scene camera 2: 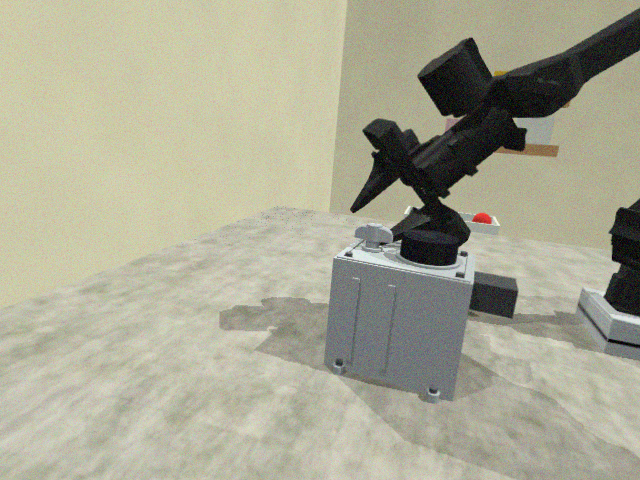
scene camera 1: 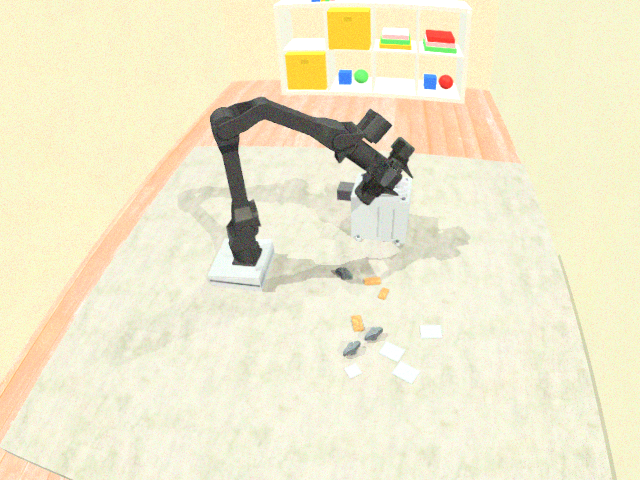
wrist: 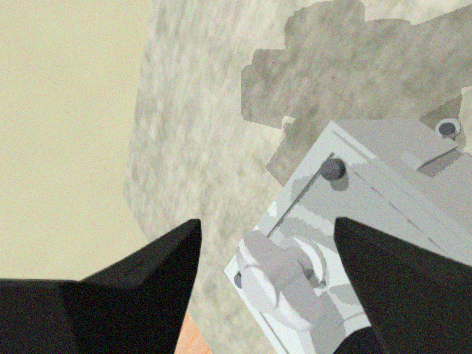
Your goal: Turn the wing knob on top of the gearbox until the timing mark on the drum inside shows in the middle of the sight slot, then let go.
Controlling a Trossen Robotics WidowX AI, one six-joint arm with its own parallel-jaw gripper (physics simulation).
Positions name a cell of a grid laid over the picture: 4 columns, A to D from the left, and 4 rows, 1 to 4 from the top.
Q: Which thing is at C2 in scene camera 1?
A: My gripper.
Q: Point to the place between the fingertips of my gripper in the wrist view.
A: At C3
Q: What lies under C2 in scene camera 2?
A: My gripper.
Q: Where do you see a gearbox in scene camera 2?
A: C3
